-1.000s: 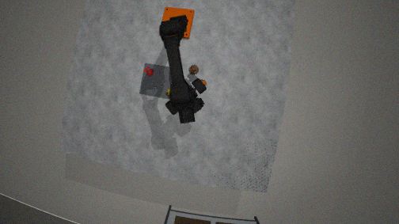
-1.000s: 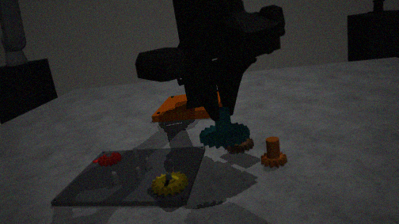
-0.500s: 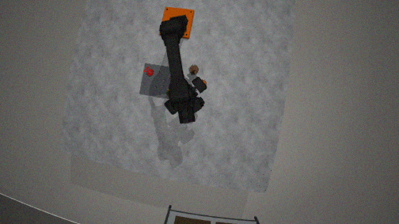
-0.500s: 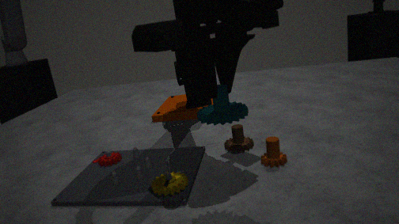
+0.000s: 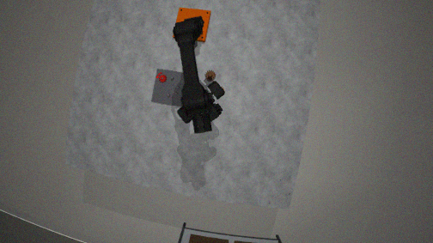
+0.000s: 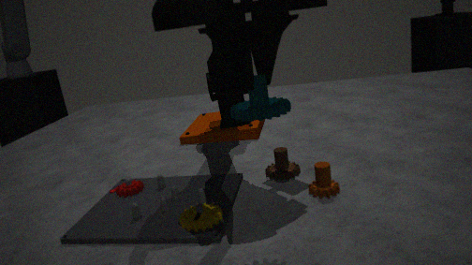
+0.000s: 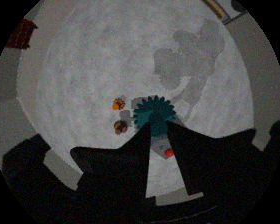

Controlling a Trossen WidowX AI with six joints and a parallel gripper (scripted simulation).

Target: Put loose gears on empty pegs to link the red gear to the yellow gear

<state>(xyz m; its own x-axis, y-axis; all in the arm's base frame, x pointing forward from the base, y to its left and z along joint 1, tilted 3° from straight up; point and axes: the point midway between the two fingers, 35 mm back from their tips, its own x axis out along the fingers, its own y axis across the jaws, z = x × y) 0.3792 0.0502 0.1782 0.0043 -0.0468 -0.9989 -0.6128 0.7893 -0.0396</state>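
The red gear is 13 cm behind my gripper tip, 21 cm to the right of it and 15 cm below it. The rest, counted from my gripper tip: yellow striped gear (2 cm behind, 9 cm to the right, 15 cm below); teal gear (1 cm below); orange gear (7 cm behind, 8 cm to the left, 15 cm below).
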